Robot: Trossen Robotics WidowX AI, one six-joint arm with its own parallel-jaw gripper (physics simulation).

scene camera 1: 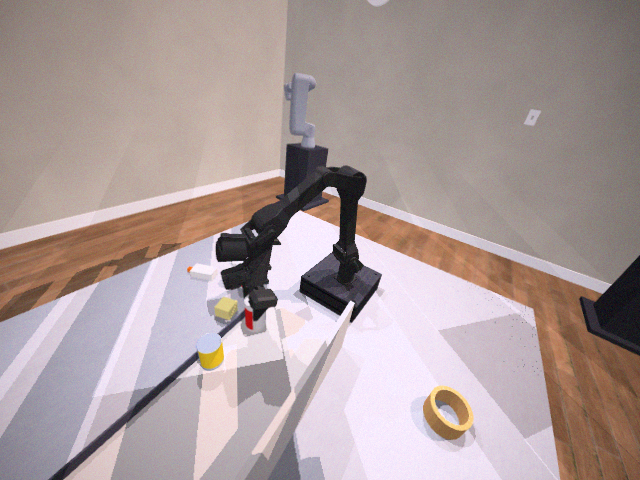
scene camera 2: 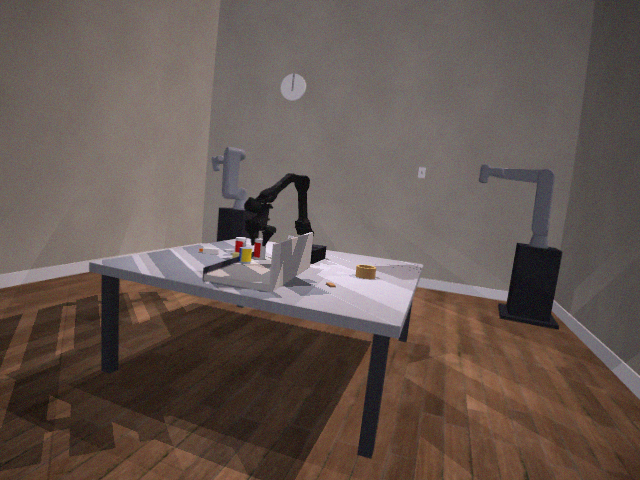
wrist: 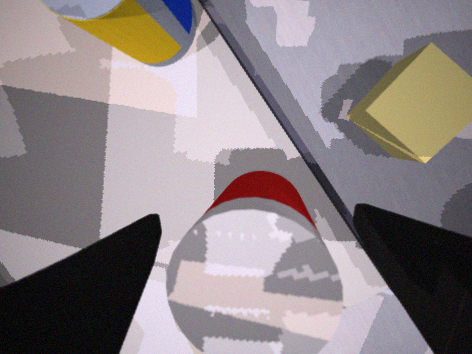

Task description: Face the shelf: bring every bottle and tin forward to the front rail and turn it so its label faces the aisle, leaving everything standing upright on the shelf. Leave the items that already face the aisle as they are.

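Places are measured from the arm's base along level axes (x back, y right, z up), in centimetres.
Pixels of known places: gripper, between the fingertips: (scene camera 1: 250, 310) (scene camera 2: 257, 246) (wrist: 256, 217); arm's base, origin of its link: (scene camera 1: 345, 277).
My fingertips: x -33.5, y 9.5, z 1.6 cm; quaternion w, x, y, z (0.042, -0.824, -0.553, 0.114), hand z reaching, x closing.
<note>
For each thing: its middle in the pictures, then the offset to it from my fingertips. "spot": a spot on its surface instead. Level surfaces: height alone.
- white tin with a red label, middle of its body: (wrist: 257, 235) (scene camera 1: 255, 312) (scene camera 2: 260, 248) dz -1.4, dx +1.3, dy -0.6 cm
- shelf board, height of its surface: dz -6.4 cm
- yellow tin, middle of its body: (scene camera 1: 210, 351) (scene camera 2: 245, 255) dz -2.9, dx -13.2, dy -2.0 cm
- red-labelled tin, a spot on its surface: (scene camera 2: 239, 245) spot: dz -3.0, dx +8.5, dy +17.0 cm
- yellow block, middle of its body: (wrist: 409, 108) (scene camera 1: 226, 308) dz -7.1, dx -1.1, dy +10.9 cm
- white box, middle of its body: (scene camera 1: 201, 271) (scene camera 2: 209, 250) dz -7.6, dx +2.5, dy +32.4 cm
- tall pale panel, a spot on its surface: (scene camera 1: 320, 372) spot: dz +0.8, dx -0.5, dy -25.4 cm
- tan ring, middle of its body: (scene camera 1: 447, 411) (scene camera 2: 365, 271) dz -6.5, dx +16.6, dy -51.7 cm
A white tin with a red label (scene camera 1: 249, 316) (scene camera 2: 257, 249) (wrist: 260, 187) stands upright on the shelf board (scene camera 2: 237, 274) near the dark front rail (scene camera 1: 155, 391) (scene camera 2: 219, 266) (wrist: 280, 117). In the wrist view its red patch points up the picture. My gripper (scene camera 1: 254, 305) (scene camera 2: 259, 240) (wrist: 256, 217) is open, its fingers on either side of this tin, with gaps showing in the wrist view. A yellow tin (scene camera 1: 210, 355) (scene camera 2: 246, 255) (wrist: 135, 40) stands upright by the rail; its blue patch faces the rail side in the wrist view. Another red-labelled tin (scene camera 2: 239, 245) stands further back, hidden in scene camera 1.
A yellow block (scene camera 1: 225, 308) (wrist: 425, 100) and a white box (scene camera 1: 203, 272) (scene camera 2: 210, 251) lie beyond the rail. A tall pale panel (scene camera 1: 320, 372) (scene camera 2: 299, 258) rises behind the board. A tan ring (scene camera 1: 433, 421) (scene camera 2: 365, 275) and my arm's base (scene camera 1: 330, 289) are behind the panel.
</note>
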